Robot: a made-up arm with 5 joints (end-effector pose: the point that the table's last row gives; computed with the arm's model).
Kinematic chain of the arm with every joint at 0, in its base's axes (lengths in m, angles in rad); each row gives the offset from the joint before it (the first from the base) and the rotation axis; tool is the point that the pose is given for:
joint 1: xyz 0 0 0.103 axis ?
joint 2: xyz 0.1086 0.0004 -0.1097 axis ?
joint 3: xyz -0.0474 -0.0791 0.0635 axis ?
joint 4: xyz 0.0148 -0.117 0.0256 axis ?
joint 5: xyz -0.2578 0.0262 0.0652 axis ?
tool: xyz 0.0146 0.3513 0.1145
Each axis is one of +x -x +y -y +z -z.
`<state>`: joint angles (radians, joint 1 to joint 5).
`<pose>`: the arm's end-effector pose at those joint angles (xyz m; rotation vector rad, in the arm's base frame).
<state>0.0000 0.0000 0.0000 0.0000 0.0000</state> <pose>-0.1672 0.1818 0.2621 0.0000 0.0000 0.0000</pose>
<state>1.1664 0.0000 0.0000 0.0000 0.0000</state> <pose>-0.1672 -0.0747 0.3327 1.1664 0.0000 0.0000</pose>
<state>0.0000 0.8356 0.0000 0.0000 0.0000</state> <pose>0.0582 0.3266 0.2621 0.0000 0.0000 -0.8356</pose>
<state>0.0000 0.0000 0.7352 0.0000 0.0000</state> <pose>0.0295 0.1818 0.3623 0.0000 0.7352 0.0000</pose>
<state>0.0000 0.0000 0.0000 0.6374 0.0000</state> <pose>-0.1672 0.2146 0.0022 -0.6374 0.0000 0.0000</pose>
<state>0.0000 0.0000 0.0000 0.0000 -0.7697</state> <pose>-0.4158 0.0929 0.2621 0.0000 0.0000 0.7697</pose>
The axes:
joint 1: +x
joint 2: -z
joint 3: +y
joint 4: -x
joint 5: -z

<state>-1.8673 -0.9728 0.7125 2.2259 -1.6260</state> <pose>-0.1534 0.4014 0.5059 0.6455 -1.4083 0.1038</pose>
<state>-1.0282 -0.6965 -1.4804 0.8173 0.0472</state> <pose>0.0303 -0.1340 -0.1948 -0.9236 -1.4166 0.6996</pose>
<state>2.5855 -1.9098 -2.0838 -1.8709 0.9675</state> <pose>0.5907 0.1055 0.1378 -0.2538 1.4990 -1.2516</pose>
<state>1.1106 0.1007 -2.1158 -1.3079 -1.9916</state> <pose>0.3393 0.2775 -0.5051 -1.4722 -2.5465 0.6431</pose>
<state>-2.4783 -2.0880 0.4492 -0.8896 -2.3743</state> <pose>0.7702 0.2521 0.1181 1.5732 2.0443 0.3071</pose>
